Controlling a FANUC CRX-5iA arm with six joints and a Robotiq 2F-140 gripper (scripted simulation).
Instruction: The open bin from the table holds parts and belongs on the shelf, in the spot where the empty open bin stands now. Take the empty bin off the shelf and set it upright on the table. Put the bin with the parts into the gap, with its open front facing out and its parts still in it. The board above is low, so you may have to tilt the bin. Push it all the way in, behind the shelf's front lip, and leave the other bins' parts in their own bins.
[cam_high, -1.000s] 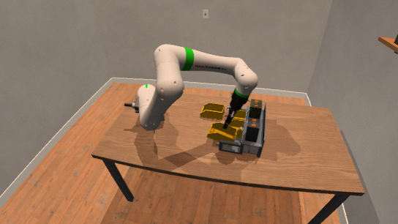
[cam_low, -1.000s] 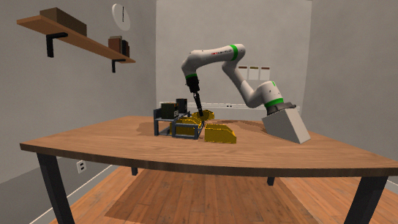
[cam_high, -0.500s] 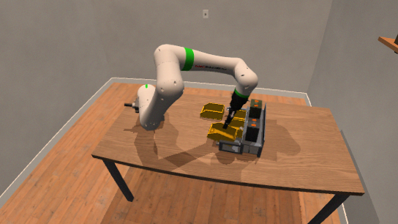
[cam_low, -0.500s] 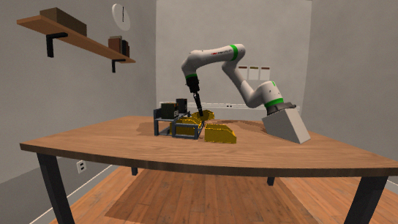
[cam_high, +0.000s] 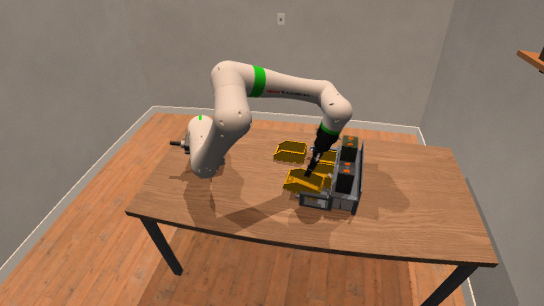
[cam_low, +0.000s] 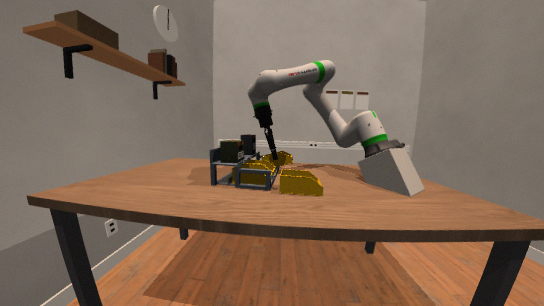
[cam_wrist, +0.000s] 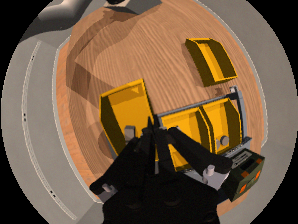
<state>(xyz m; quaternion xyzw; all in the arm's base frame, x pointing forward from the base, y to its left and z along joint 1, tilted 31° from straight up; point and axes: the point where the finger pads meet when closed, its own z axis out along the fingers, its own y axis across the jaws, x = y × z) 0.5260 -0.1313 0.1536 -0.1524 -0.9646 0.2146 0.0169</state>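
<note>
Right now the shelf is 12 cm ahead of my hand, 3 cm to the left of it and 5 cm below it.
</note>
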